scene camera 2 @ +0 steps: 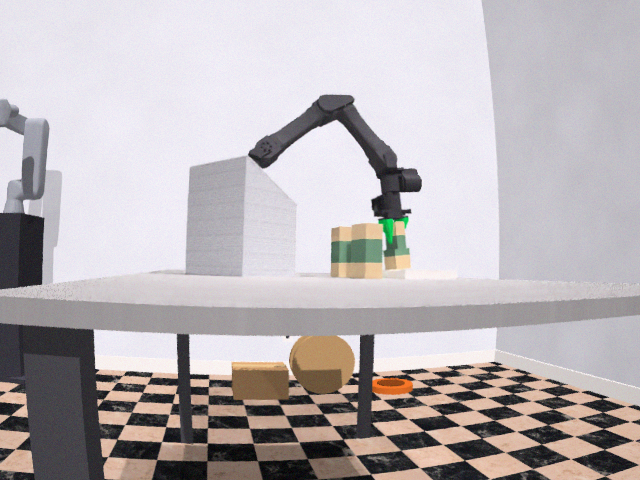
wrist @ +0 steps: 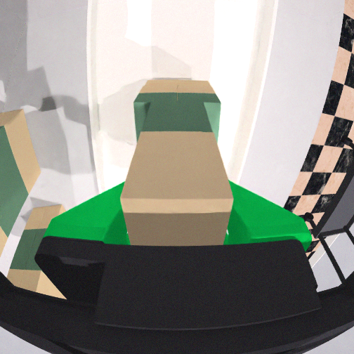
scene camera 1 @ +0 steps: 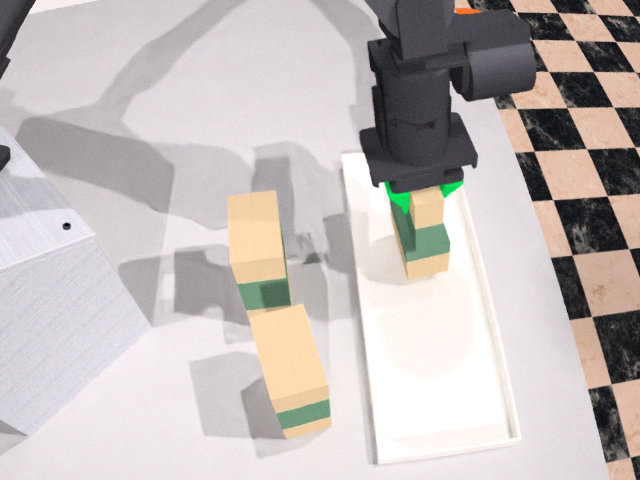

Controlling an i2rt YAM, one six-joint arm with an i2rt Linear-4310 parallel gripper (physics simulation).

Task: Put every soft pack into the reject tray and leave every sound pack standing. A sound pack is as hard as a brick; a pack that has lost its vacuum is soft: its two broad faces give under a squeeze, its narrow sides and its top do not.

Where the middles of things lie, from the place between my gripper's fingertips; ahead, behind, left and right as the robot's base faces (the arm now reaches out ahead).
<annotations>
The white reject tray (scene camera 1: 439,385) lies 9 cm below my hand, 5 cm to the right of it and 1 cm ahead of it.
</annotations>
